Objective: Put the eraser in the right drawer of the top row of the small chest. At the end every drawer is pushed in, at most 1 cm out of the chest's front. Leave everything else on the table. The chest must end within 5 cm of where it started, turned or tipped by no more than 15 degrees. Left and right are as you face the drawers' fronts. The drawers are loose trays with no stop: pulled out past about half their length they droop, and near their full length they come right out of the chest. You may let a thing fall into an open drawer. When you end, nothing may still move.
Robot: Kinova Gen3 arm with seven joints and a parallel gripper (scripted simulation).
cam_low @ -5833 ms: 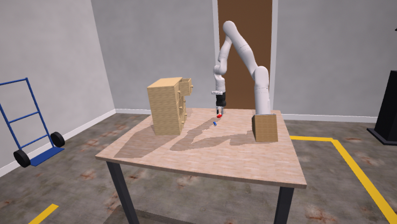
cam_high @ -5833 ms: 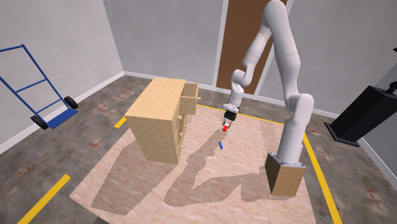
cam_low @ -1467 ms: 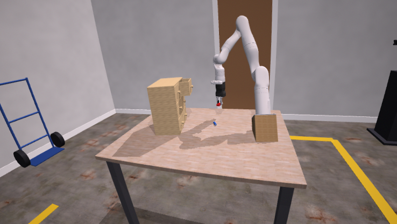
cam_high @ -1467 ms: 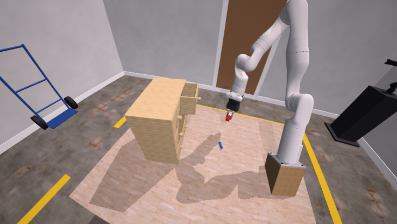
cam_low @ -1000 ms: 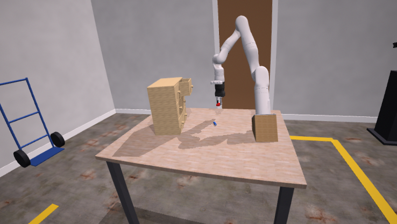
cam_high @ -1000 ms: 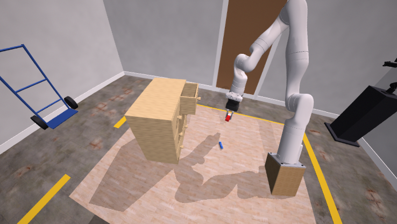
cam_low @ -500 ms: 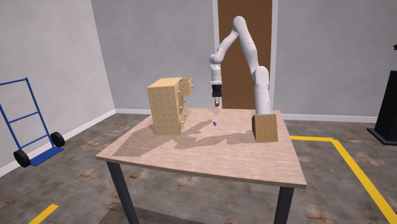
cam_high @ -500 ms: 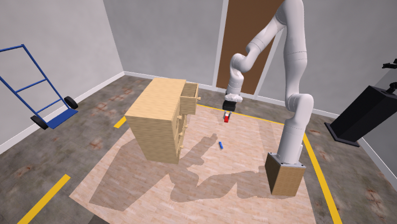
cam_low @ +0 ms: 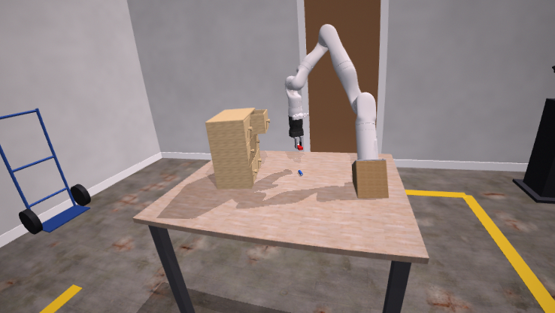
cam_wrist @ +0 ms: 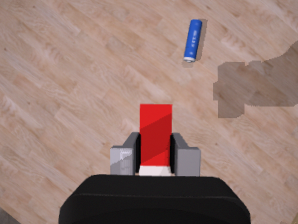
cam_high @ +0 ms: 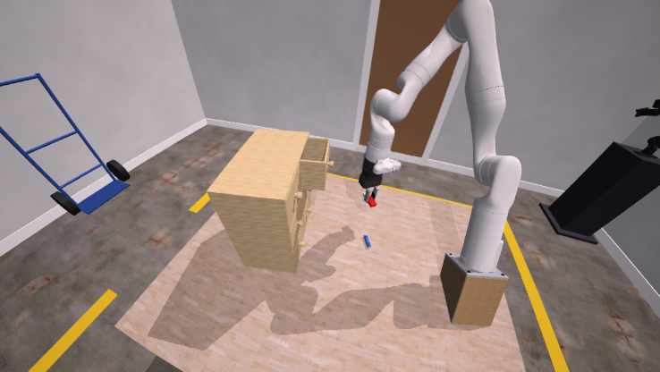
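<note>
The small blue object is 12 cm below my hand, 11 cm to the left of it and 3 cm behind it. Round my hand: white eraser: 1 cm to the right, 1 cm below.
</note>
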